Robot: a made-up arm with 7 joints. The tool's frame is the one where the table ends.
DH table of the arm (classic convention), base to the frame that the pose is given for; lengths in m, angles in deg. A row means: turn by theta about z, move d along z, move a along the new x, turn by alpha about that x. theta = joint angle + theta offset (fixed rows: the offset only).
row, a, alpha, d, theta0
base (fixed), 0, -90, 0.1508, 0
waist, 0.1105, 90, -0.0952, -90
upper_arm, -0.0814, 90, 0.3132, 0
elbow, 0.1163, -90, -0.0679, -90
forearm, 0.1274, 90, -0.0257, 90
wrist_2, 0.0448, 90, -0.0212, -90
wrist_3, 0.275, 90, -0.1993, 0
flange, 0.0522, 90, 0.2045, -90
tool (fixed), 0, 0, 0.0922, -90
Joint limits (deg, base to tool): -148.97..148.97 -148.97..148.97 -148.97..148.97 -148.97..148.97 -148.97..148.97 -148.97..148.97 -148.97..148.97
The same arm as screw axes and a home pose.
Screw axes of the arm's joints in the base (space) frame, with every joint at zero. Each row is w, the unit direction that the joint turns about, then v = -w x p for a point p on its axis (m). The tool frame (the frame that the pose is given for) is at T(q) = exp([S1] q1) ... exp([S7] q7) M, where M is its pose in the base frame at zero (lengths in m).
S1 = (0, 1, 0, -0.1508, 0, 0)
S2 = (-1, 0, 0, 0, -0.2613, -0.0952)
S3 = (0, -1, 0, 0.1799, 0, 0.3132)
S4 = (0, 0, 1, -0.0273, 0.1969, 0)
S5 = (1, 0, 0, 0, 0.1542, -0.1001)
S6 = (0, -1, 0, 0.1094, 0, 0.2181)
S7 = (-1, 0, 0, 0, 0.1656, 0.2994)
M =
1 0 0 -0.4226
0 1 0 0.3516
0 0 1 -0.0734
0 0 0 1
Joint limits (deg, base to tool): -148.97..148.97 -148.97..148.97 -148.97..148.97 -148.97..148.97 -148.97..148.97 -148.97..148.97 -148.97..148.97

